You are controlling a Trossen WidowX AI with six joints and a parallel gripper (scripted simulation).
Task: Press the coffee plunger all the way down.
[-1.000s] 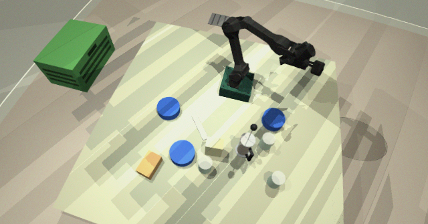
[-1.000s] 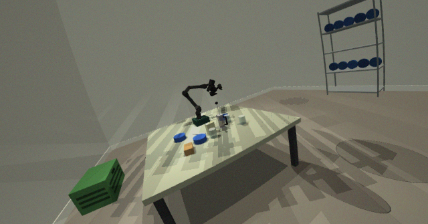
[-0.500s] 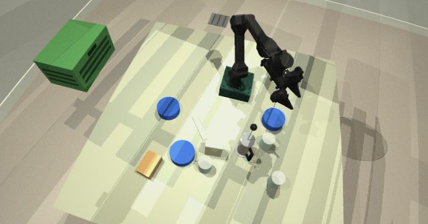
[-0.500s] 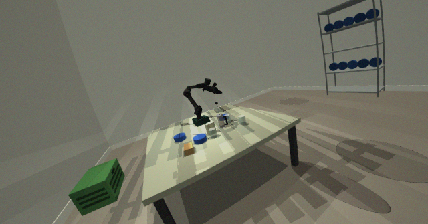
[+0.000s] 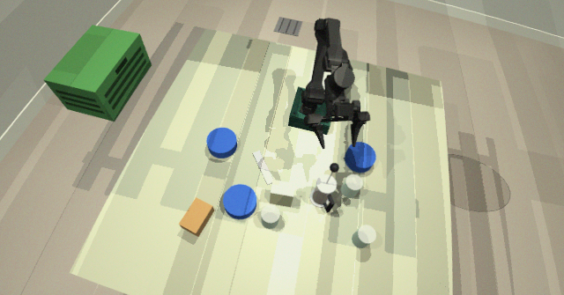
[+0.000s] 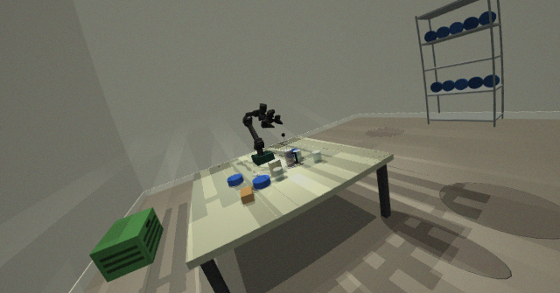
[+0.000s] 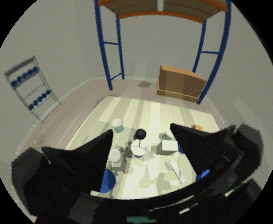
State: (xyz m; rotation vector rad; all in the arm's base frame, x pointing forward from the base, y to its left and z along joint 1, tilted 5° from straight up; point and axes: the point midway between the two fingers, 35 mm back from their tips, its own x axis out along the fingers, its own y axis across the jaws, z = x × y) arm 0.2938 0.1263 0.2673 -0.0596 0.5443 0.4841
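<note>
My gripper tip is 20 cm above the coffee press, 4 cm short of it and 2 cm to the right of it. Also, from my gripper tip: pale block 28 cm below, 13 cm to the right, 9 cm ahead.
</note>
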